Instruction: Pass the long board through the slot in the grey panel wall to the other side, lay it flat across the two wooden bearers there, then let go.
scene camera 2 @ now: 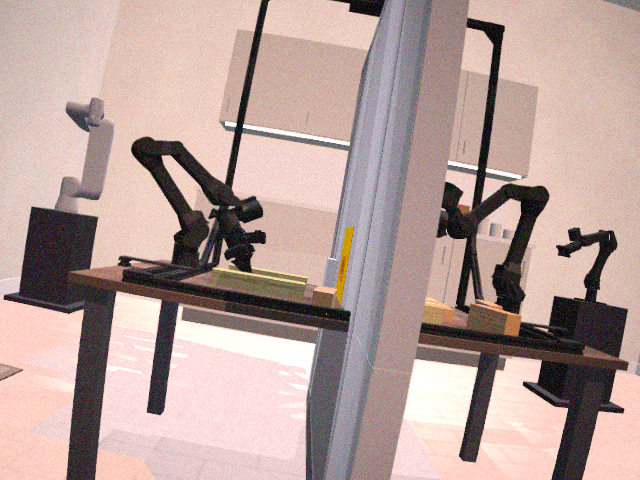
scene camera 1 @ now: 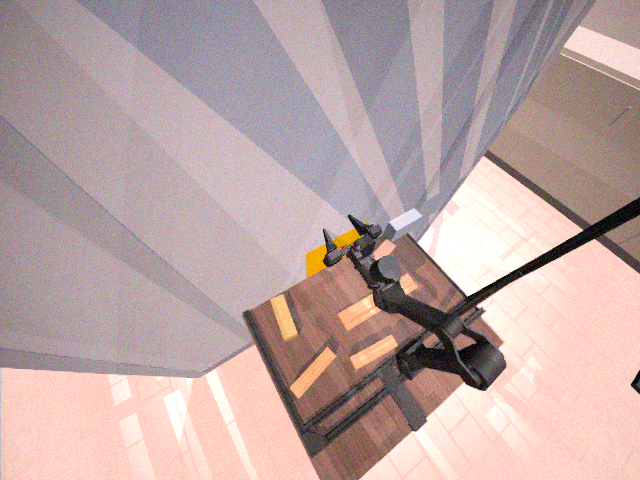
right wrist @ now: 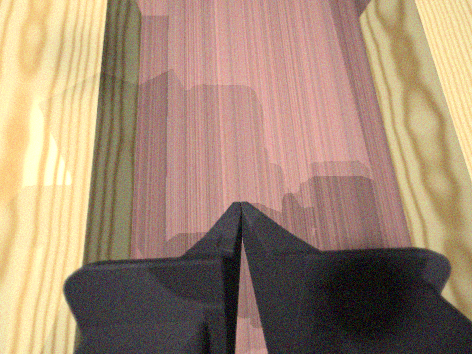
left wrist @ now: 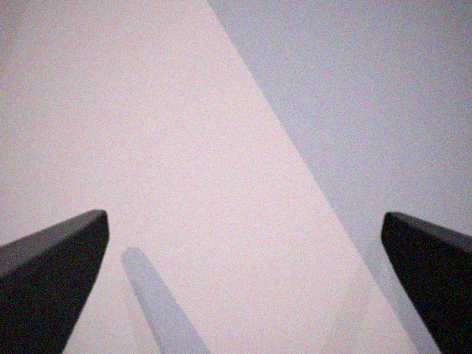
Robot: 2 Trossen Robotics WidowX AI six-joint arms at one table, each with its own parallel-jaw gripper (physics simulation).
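Places are measured from the left arm's base along level axes (x ahead, y left, z up), in metres.
Pixels of known places: left gripper, between the fingertips: (scene camera 1: 336, 221) (left wrist: 248, 224); right gripper, between the fingertips: (right wrist: 240, 208); left arm's base, origin of its link: (scene camera 1: 405, 364); right arm's base, origin of its link: (scene camera 2: 183, 266).
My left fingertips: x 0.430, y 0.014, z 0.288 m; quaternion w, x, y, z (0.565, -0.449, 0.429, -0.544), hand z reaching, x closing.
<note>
Ahead of a thing's pixels: the offset from my left fingertips to its top centre. "spot": to the spot under its first point.
A long pale wooden board @(dx -0.220, dy -0.074, dz -0.274 m) (scene camera 1: 356, 312) lies on the table in scene camera 1, its middle hidden by the left arm. The grey panel wall (scene camera 1: 206, 180) (scene camera 2: 398, 206) stands across the table; its slot opening cannot be made out. My left gripper (scene camera 1: 338, 223) (left wrist: 248, 224) is open and empty, high up and facing the wall. Two wooden bearers lie parallel beyond the wall: the near bearer @(dx +0.266, dy +0.075, dz -0.269 m) (scene camera 2: 258, 283) and the far bearer @(spot: dx +0.196, dy -0.134, dz -0.270 m) (scene camera 2: 289, 275); both flank the right wrist view. My right gripper (scene camera 2: 247, 269) (right wrist: 240, 208) is shut and empty, pointing down between them above the tabletop.
Several shorter wooden pieces, among them a yellowish one @(dx -0.091, dy +0.249, dz -0.257 m) (scene camera 1: 284, 317) and two others @(dx -0.289, dy +0.250, dz -0.244 m) (scene camera 1: 312, 372) @(dx -0.343, dy +0.060, dz -0.244 m) (scene camera 1: 373, 351), lie around the board. A yellow panel (scene camera 1: 317, 259) (scene camera 2: 344, 263) is on the wall. A light grey block (scene camera 1: 405, 222) (scene camera 2: 330, 271) and a small wooden block @(dx +0.101, dy +0.220, dz -0.263 m) (scene camera 2: 324, 296) are near it.
</note>
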